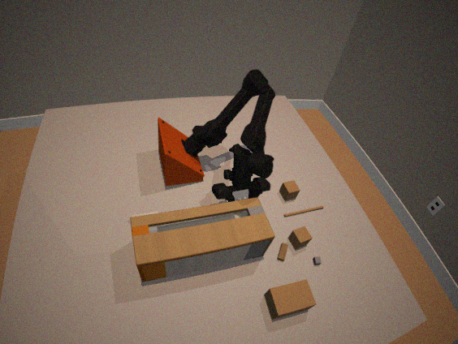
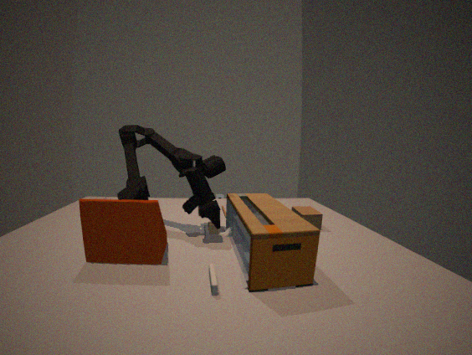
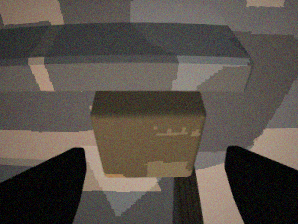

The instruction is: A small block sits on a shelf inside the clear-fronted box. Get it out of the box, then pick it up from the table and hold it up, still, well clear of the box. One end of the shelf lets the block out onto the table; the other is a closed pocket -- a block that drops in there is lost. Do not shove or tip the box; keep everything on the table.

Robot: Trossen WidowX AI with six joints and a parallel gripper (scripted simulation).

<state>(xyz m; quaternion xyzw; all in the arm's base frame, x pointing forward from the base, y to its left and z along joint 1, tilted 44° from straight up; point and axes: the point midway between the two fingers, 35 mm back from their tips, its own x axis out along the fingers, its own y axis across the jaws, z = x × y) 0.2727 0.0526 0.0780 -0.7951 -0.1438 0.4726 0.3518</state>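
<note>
The tan cube is 20 mm behind my gripper tip and 10 mm below it. The rest, counted from my gripper tip: thin stick (240 mm to the left, 80 mm ahead, 20 mm below); grey cube (270 mm ahead, 160 mm to the left, 20 mm below); tan block (340 mm ahead, 10 mm to the right, 10 mm above).
</note>
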